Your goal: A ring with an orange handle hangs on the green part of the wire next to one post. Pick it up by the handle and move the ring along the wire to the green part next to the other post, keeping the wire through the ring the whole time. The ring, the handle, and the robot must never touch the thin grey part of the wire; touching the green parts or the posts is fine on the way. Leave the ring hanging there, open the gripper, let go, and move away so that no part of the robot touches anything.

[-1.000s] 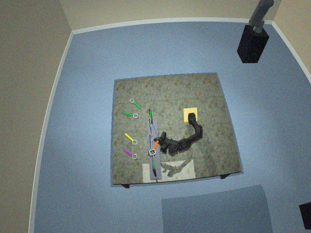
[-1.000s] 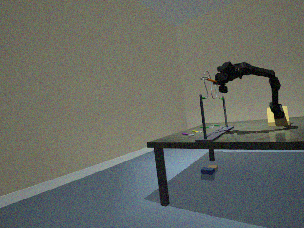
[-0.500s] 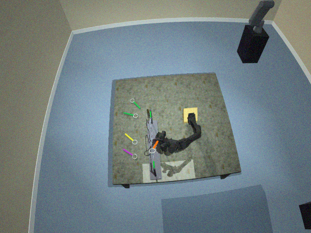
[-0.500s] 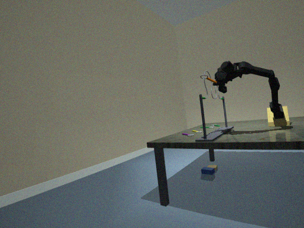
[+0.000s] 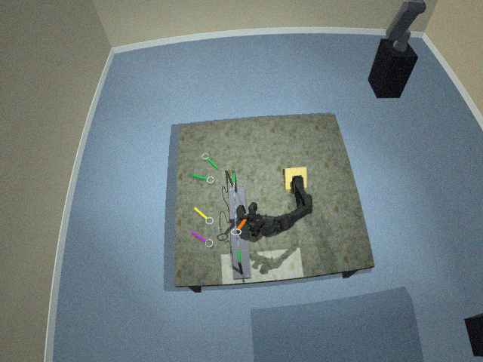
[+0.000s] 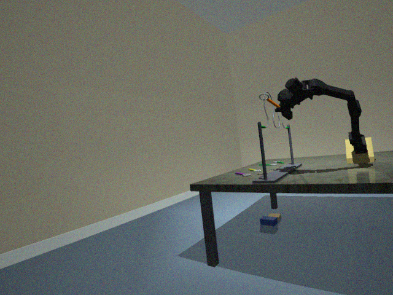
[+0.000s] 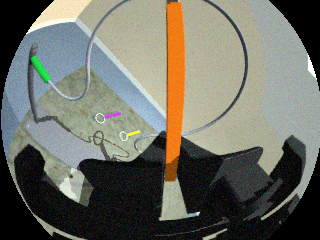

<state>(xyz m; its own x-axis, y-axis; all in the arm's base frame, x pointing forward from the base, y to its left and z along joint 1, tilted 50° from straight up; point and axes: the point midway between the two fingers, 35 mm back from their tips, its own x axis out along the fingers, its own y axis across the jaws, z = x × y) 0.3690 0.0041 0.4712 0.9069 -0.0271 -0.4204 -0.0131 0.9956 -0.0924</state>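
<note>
Now: the orange-handled ring 7 cm to the left of my gripper tip and 5 cm above it.
</note>
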